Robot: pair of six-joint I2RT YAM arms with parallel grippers.
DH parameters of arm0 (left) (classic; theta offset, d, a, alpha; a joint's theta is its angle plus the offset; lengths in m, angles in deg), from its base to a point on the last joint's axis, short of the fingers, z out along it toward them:
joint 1: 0 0.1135 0.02 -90
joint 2: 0 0 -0.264 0
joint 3: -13.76 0 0.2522 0
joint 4: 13.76 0 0.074 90
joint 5: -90 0 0 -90
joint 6: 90 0.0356 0 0
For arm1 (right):
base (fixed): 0 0 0 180
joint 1: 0 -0.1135 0.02 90
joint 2: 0 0 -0.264 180
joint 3: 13.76 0 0.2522 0
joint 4: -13.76 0 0.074 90
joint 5: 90 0 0 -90
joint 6: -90 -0.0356 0 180
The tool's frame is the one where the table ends.
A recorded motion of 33 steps. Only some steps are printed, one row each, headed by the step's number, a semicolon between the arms.
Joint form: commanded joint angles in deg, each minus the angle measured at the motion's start. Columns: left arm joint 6, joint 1, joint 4, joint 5, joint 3, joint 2; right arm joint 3, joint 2, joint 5, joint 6, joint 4, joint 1.
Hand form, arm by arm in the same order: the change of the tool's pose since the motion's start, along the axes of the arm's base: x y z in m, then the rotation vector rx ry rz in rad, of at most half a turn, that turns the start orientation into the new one. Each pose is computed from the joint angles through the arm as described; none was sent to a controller.
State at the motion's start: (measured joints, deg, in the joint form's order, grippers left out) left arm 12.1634 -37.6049 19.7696 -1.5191 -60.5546 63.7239; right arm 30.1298 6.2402 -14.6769 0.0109 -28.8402 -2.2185
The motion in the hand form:
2: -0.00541 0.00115 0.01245 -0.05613 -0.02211 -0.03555; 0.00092 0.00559 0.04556 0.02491 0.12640 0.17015
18: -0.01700 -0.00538 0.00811 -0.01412 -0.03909 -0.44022; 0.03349 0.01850 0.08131 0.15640 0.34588 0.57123
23: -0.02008 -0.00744 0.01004 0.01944 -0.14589 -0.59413; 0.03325 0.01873 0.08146 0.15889 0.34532 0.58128
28: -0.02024 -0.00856 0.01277 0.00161 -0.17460 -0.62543; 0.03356 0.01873 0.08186 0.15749 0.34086 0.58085
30: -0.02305 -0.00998 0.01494 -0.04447 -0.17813 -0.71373; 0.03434 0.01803 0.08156 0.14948 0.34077 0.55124
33: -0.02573 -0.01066 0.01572 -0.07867 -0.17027 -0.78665; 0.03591 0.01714 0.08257 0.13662 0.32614 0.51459
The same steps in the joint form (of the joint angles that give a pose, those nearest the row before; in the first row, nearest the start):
2: -0.98 -0.22 -0.79 -2.34 -1.01 -1.22; 13.49 11.41 -10.26 -0.17 -9.22 0.38
18: 10.64 -0.22 2.38 -22.80 -1.01 -1.25; 25.81 28.68 -34.29 -1.09 -16.63 0.37
23: 19.10 -0.22 1.66 -29.18 -1.01 -1.25; 25.81 28.68 -34.89 -1.09 -16.61 0.37
28: 19.65 -0.22 0.13 -31.04 -1.01 -1.22; 25.81 28.70 -34.84 -1.10 -16.33 0.37
30: 19.65 -0.22 -0.74 -36.65 -1.00 -1.22; 25.81 28.70 -33.09 -1.07 -16.31 0.37
33: 19.65 -0.22 -0.83 -41.27 -1.00 -1.23; 25.81 28.70 -30.88 -1.09 -15.41 0.37

